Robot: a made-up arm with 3 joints. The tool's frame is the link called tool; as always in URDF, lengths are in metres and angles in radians. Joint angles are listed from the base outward.
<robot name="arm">
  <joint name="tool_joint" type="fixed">
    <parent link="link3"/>
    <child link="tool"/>
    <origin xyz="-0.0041 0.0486 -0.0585" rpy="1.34 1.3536 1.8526"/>
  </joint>
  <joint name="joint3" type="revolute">
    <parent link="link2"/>
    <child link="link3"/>
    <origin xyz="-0.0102 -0.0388 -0.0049" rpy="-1.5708 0 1.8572"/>
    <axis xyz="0 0 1"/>
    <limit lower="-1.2" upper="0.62"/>
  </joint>
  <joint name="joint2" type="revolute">
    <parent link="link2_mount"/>
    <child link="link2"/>
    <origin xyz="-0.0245 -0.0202 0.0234" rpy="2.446 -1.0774 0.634"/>
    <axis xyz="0 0 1"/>
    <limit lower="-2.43" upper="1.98"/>
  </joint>
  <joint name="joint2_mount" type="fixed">
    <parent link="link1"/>
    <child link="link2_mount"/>
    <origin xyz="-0.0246 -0.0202 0.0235" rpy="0 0 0"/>
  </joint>
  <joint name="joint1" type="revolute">
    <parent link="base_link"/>
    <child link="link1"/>
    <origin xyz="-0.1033 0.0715 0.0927" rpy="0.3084 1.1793 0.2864"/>
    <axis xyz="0 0 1"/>
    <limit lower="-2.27" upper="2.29"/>
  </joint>
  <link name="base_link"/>
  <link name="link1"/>
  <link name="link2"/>
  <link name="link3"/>
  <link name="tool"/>
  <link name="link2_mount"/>
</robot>
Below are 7 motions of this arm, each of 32 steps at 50 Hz.
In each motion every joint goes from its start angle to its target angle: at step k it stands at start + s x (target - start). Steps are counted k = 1, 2, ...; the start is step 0. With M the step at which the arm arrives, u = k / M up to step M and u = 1 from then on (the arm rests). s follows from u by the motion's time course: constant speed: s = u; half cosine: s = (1 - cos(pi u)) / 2; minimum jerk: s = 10 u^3 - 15 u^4 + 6 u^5.
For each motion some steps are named. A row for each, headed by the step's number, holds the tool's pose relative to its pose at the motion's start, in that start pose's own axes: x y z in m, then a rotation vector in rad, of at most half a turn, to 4 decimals.
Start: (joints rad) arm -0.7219 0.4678 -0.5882
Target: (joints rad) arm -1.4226 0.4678 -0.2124
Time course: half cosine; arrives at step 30
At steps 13, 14, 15, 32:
13: -0.0113 0.0126 -0.0259 -0.3913 -0.0188 0.1258
14: -0.0128 0.0134 -0.0296 -0.4426 -0.0226 0.1413
15: -0.0143 0.0141 -0.0333 -0.4945 -0.0266 0.1567
32: -0.0272 0.0108 -0.0686 -0.9929 -0.0823 0.2921

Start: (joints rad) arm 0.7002 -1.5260 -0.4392
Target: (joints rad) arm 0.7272 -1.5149 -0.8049
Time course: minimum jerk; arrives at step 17
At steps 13, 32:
13: -0.0033 -0.0088 0.0140 0.3269 -0.0691 0.0066
32: -0.0036 -0.0098 0.0152 0.3588 -0.0754 0.0072

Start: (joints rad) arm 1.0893 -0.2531 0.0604
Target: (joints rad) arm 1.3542 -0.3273 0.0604
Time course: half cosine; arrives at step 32
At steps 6, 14, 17, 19, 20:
6: -0.0009 -0.0006 0.0014 0.0219 0.0043 0.0119
14: -0.0044 -0.0032 0.0066 0.1040 0.0200 0.0580
17: -0.0060 -0.0045 0.0089 0.1416 0.0269 0.0797
19: -0.0070 -0.0055 0.0105 0.1662 0.0313 0.0941
20: -0.0075 -0.0059 0.0112 0.1780 0.0334 0.1011

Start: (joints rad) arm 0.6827 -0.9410 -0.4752
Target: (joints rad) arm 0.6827 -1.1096 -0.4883
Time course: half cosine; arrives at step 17
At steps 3, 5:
3: -0.0002 0.0000 -0.0004 0.0036 0.0121 0.0004
5: -0.0006 0.0001 -0.0011 0.0096 0.0322 0.0009

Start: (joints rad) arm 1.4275 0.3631 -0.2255
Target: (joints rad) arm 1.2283 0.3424 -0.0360
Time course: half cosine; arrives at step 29
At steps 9, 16, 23, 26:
9: -0.0012 0.0031 -0.0046 -0.0810 0.0025 0.0126
16: -0.0032 0.0075 -0.0126 -0.2149 0.0059 0.0317
23: -0.0050 0.0104 -0.0199 -0.3327 0.0083 0.0468
26: -0.0054 0.0110 -0.0217 -0.3608 0.0088 0.0502

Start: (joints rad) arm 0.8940 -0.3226 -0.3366
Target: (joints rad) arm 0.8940 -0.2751 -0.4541
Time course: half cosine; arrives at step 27
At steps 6, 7, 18, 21, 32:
6: 0.0001 -0.0003 0.0008 0.0122 -0.0082 -0.0016
7: 0.0001 -0.0005 0.0011 0.0164 -0.0110 -0.0021
18: 0.0004 -0.0023 0.0051 0.0784 -0.0530 -0.0088
21: 0.0004 -0.0027 0.0060 0.0923 -0.0624 -0.0101
32: 0.0004 -0.0031 0.0068 0.1045 -0.0708 -0.0111

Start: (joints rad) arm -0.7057 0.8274 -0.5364
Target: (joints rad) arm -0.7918 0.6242 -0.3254
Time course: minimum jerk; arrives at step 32
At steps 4, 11, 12, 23, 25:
4: -0.0001 0.0002 -0.0003 -0.0036 0.0036 0.0010
11: -0.0019 0.0024 -0.0045 -0.0505 0.0506 0.0152
12: -0.0023 0.0028 -0.0055 -0.0617 0.0617 0.0188
23: -0.0087 0.0079 -0.0174 -0.1958 0.1906 0.0649
25: -0.0095 0.0084 -0.0188 -0.2111 0.2049 0.0706

